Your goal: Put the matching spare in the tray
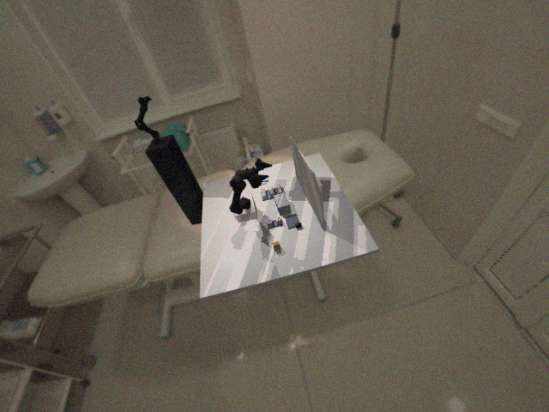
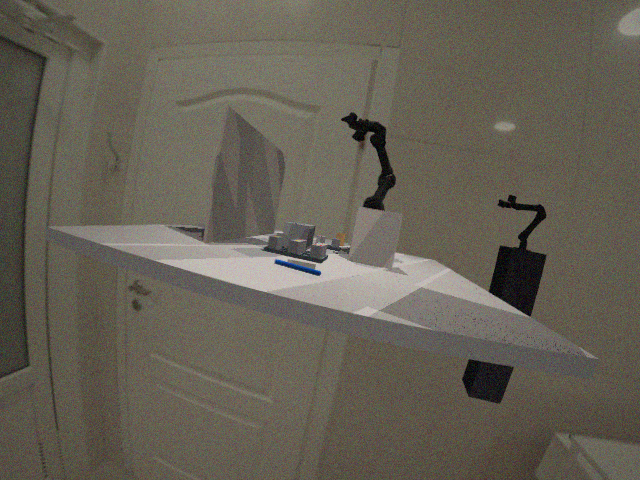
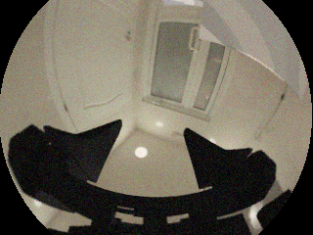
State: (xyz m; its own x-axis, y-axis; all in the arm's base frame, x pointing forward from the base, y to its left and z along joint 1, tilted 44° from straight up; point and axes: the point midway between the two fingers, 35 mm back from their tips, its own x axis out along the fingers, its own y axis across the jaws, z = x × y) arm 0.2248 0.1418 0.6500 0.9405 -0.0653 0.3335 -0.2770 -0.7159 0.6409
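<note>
Right now the tall grey panel is 470 mm below my gripper tip, 410 mm to the left of it and 240 mm ahead of it. Round my gripper tip: small brown block: 660 mm below, 80 mm behind, 30 mm to the right; then blue pen: 790 mm to the left, 690 mm below, 160 mm behind.
</note>
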